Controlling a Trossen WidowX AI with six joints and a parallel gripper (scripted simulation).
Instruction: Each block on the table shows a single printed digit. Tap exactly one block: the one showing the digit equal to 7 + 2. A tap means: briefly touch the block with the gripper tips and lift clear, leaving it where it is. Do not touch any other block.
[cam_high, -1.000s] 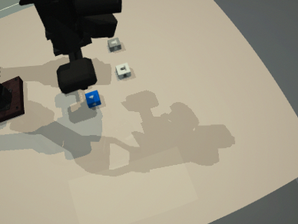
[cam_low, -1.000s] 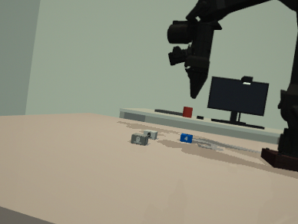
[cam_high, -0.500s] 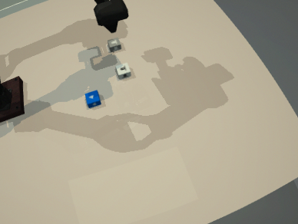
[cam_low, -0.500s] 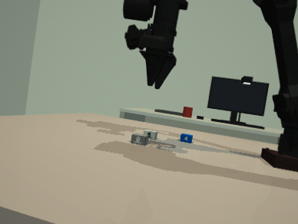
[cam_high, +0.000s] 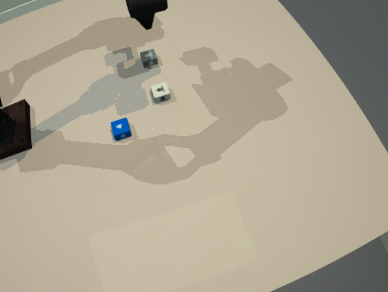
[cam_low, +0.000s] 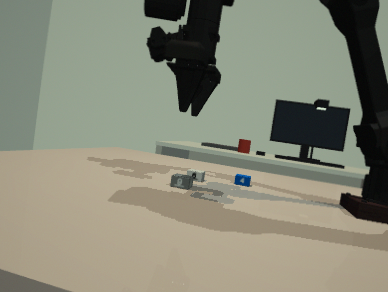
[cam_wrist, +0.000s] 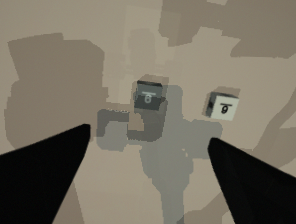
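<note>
My gripper tip is 12 cm above the grey block. The rest, counted from my gripper tip: white block (12 cm below, 11 cm to the right, 1 cm ahead); blue block (18 cm to the right, 12 cm below, 7 cm behind).
</note>
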